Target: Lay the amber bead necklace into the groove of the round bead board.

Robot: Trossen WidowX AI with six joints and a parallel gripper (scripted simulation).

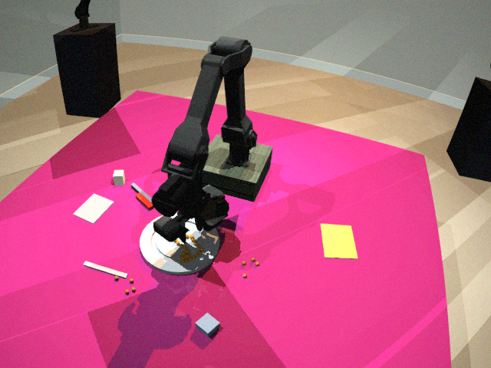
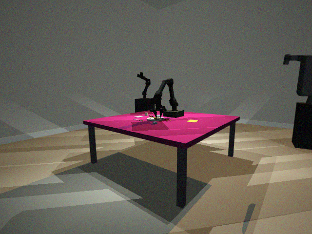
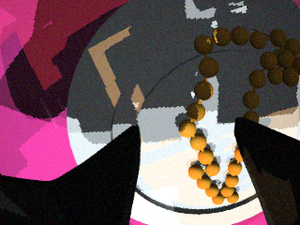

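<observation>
Now: the round bead board 30 mm to the right of my gripper tip, 10 mm below it and 10 mm ahead of it. Round my gripper tip: white block (140 mm behind, 80 mm to the right, 10 mm below); red-handled tool (180 mm to the right, 120 mm behind, 10 mm below); white strip (180 mm to the right, 150 mm ahead, 20 mm below).
</observation>
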